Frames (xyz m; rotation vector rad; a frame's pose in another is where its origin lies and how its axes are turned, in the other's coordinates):
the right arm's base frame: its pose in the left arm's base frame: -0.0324 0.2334 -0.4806 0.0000 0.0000 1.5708
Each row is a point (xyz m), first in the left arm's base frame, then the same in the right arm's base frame.
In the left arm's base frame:
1: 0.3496 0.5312 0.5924
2: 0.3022 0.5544 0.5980
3: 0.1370 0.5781 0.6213
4: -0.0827 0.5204 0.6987
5: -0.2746 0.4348 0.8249
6: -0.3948 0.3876 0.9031
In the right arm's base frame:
1: 0.2978 -0.3820 1.0730
2: 0.3210 -0.3346 1.0786
3: 0.3447 -0.1694 1.1019
4: 0.2870 0.0503 1.1793
5: 0.2014 0.2422 1.3055
6: 0.1542 0.3624 1.3837

